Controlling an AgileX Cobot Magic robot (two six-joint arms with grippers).
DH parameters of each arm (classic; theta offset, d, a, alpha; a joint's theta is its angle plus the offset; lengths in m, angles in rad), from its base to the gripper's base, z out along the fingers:
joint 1: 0 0.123 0 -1.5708
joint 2: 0.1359 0 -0.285 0
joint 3: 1.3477 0 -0.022 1.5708
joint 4: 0 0.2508 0 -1.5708
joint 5: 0 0 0.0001 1.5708
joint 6: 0 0.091 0 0
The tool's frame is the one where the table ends.
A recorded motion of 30 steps. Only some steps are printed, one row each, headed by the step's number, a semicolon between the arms.
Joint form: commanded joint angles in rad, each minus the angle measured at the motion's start. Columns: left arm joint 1, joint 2, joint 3, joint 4, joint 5, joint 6; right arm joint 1, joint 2, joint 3, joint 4, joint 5, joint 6.
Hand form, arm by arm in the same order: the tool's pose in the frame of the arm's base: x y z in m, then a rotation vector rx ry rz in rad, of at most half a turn. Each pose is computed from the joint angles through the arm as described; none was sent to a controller.
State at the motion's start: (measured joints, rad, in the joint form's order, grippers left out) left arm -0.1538 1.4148 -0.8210 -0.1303 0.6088 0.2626; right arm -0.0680 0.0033 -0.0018 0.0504 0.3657 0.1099
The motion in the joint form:
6: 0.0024 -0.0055 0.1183 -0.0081 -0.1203 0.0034; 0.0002 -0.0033 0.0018 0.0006 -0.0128 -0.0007
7: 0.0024 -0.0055 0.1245 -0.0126 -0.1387 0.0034; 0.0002 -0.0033 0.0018 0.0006 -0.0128 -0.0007
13: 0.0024 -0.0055 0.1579 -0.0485 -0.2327 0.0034; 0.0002 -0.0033 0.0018 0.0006 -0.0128 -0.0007
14: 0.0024 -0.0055 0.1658 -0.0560 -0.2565 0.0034; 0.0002 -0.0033 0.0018 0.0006 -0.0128 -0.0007
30: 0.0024 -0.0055 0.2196 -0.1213 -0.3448 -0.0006; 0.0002 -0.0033 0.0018 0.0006 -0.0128 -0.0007
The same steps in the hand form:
6: 0.2467 -0.0436 0.1991 0.4133 2.6416 -0.0891; 0.0533 -0.0020 0.1814 0.1938 1.8265 0.0788
7: 0.2469 -0.0436 0.1982 0.4051 2.6305 -0.0902; 0.0533 -0.0020 0.1814 0.1938 1.8265 0.0788
13: 0.2474 -0.0438 0.1938 0.3487 2.5771 -0.1037; 0.0533 -0.0020 0.1814 0.1938 1.8265 0.0788
14: 0.2476 -0.0437 0.1929 0.3358 2.5628 -0.1050; 0.0533 -0.0020 0.1814 0.1938 1.8265 0.0788
30: 0.2427 -0.0430 0.1836 0.2420 2.5385 -0.1345; 0.0533 -0.0020 0.1814 0.1938 1.8265 0.0788

